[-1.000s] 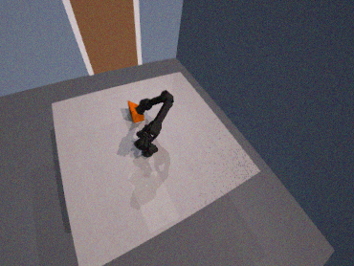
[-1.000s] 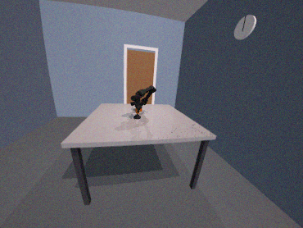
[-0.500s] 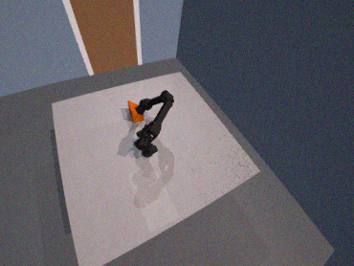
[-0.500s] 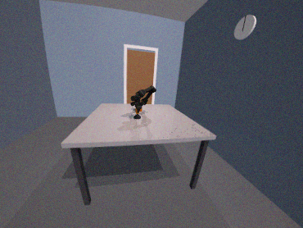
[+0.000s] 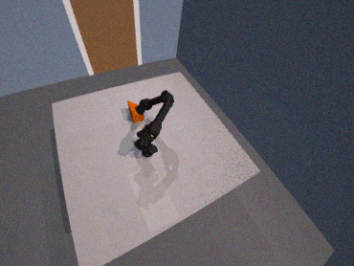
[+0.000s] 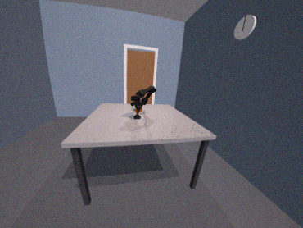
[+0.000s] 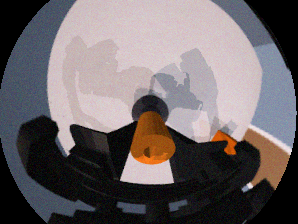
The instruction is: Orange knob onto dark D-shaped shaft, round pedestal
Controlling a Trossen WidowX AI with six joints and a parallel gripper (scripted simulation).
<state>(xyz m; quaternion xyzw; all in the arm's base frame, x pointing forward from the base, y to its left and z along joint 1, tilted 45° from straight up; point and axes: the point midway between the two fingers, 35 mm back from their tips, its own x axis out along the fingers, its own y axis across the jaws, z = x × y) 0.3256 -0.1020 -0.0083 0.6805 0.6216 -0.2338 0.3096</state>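
Now: gripper tip 20 mm below the orange knob. From my gripper tip the other things lie so: dark round pedestal 40 mm below.
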